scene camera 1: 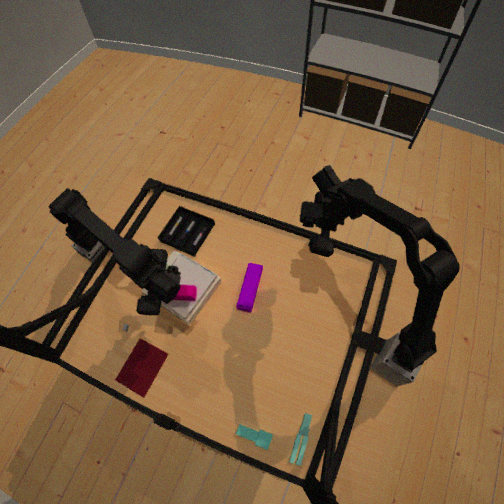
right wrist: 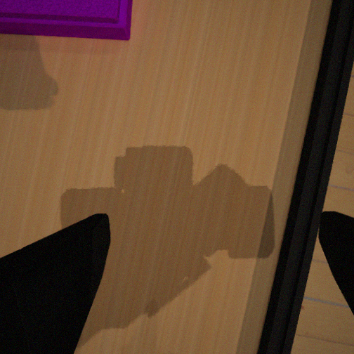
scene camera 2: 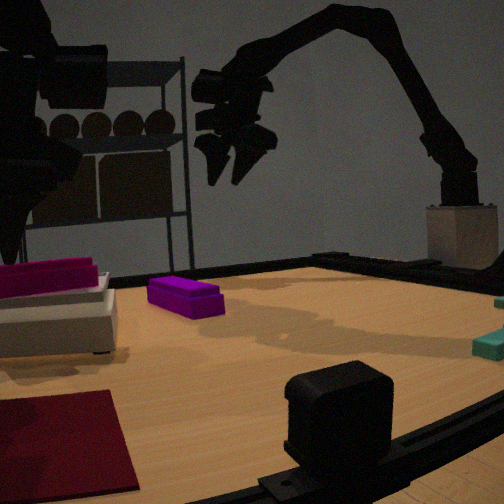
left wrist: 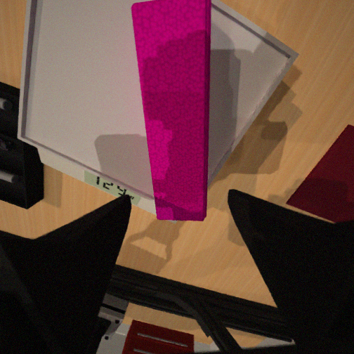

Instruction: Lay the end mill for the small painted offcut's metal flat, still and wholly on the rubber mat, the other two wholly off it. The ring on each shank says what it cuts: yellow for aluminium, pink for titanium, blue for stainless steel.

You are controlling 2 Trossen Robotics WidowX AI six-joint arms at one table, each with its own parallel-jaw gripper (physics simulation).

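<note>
A magenta block [scene camera 1: 187, 293] [scene camera 2: 55, 279] [left wrist: 175, 100] lies on the white scale [scene camera 1: 202, 279] [scene camera 2: 60, 330] [left wrist: 70, 75], one end reaching over its display edge. My left gripper [scene camera 1: 162, 291] [left wrist: 179, 198] is open, its fingers apart on both sides of that end. A purple block [scene camera 1: 250, 287] [scene camera 2: 185, 299] [right wrist: 60, 20] lies on the table. The black tray [scene camera 1: 199, 216] [left wrist: 31, 182] holds three end mills, with yellow [scene camera 1: 176, 226], blue [scene camera 1: 190, 228] and pink [scene camera 1: 199, 237] rings. The dark red mat [scene camera 1: 142, 367] [scene camera 2: 60, 450] [left wrist: 327, 182] bears no end mill. My right gripper [scene camera 2: 223, 184] [right wrist: 213, 225] is open and empty, high up.
A small grey piece [scene camera 1: 125, 327] lies between the scale and the mat. Two teal pieces [scene camera 1: 255, 436] [scene camera 1: 300, 440] lie near the front right corner. A black frame [scene camera 1: 250, 216] [right wrist: 300, 200] borders the table. A shelf unit [scene camera 1: 307, 60] [scene camera 2: 186, 175] stands behind.
</note>
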